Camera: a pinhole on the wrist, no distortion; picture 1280 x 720 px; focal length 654.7 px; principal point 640.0 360.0 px. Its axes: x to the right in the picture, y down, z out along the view. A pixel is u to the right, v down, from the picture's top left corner.
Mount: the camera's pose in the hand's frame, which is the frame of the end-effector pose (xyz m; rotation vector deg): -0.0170 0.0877 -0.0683 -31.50 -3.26 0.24
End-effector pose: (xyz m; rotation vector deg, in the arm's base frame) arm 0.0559 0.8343 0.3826 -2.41 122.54 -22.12
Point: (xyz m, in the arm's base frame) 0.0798 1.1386 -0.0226
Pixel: 1206.5 674.5
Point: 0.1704 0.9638 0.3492
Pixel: 494.3 248.1
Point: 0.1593 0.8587 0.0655
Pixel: 1182.1 57.6
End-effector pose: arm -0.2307 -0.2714 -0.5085 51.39 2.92 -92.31
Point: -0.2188 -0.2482 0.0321
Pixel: 240.2 222.4
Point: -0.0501 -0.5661 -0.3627
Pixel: 1086.3 504.5
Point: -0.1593 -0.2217 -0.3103
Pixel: 113.1 202.3
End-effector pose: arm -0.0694 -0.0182 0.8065 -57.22 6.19 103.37
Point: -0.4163 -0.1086 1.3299
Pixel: 236.8 37.0
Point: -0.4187 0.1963 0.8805
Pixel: 967.5 84.2
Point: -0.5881 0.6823 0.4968
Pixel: outside the picture
